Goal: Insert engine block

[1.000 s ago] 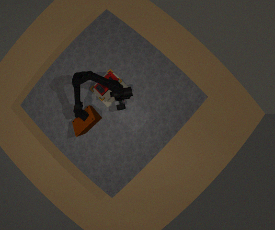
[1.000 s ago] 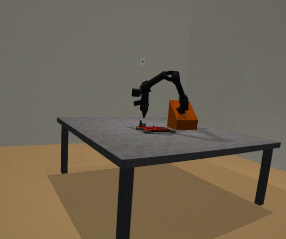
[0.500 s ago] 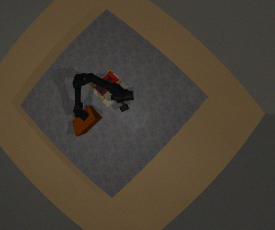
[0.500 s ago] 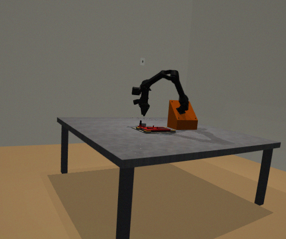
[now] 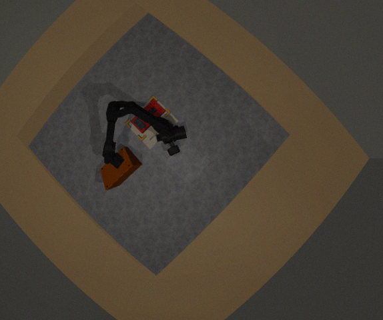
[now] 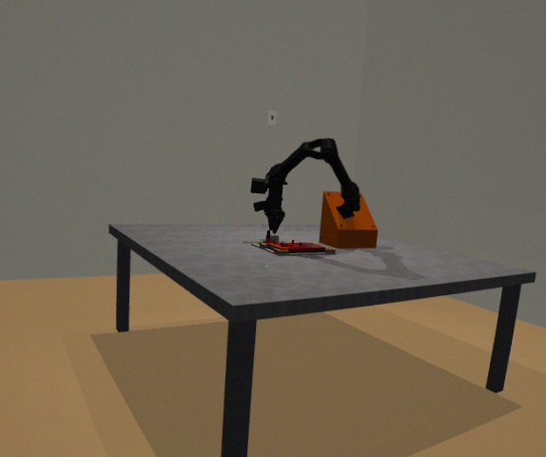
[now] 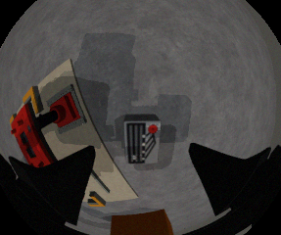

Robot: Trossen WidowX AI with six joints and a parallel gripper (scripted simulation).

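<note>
The grey engine block is 3 cm below my gripper tip and 1 cm to the left of it.
</note>
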